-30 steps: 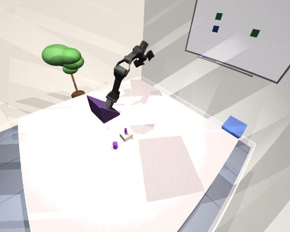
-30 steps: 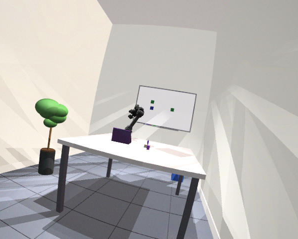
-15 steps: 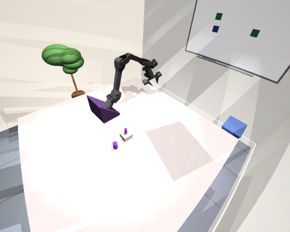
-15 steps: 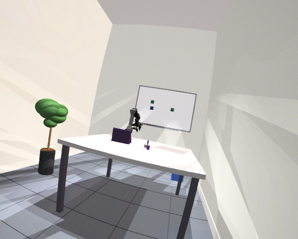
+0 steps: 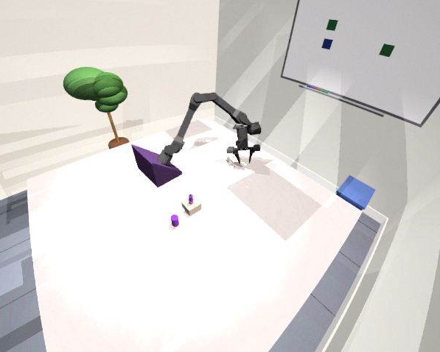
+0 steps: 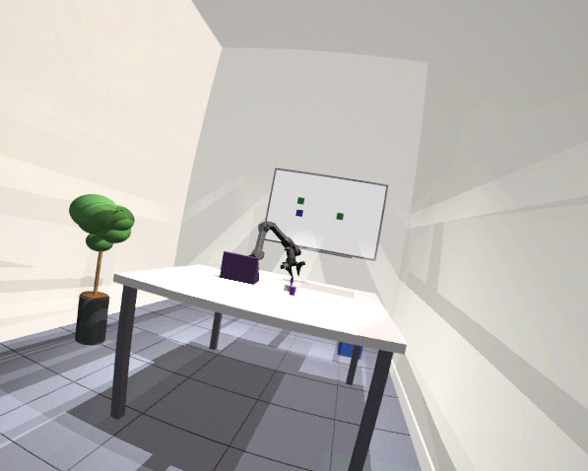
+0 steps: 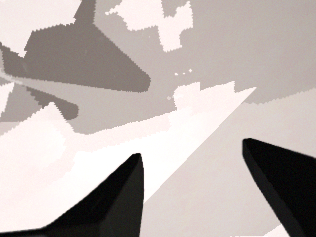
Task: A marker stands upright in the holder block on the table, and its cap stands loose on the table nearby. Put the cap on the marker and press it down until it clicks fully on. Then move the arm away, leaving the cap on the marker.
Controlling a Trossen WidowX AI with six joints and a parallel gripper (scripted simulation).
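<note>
Right now the purple cap is 4 cm ahead of my gripper tip, 51 cm to the right of it and 2 cm below it.
</note>
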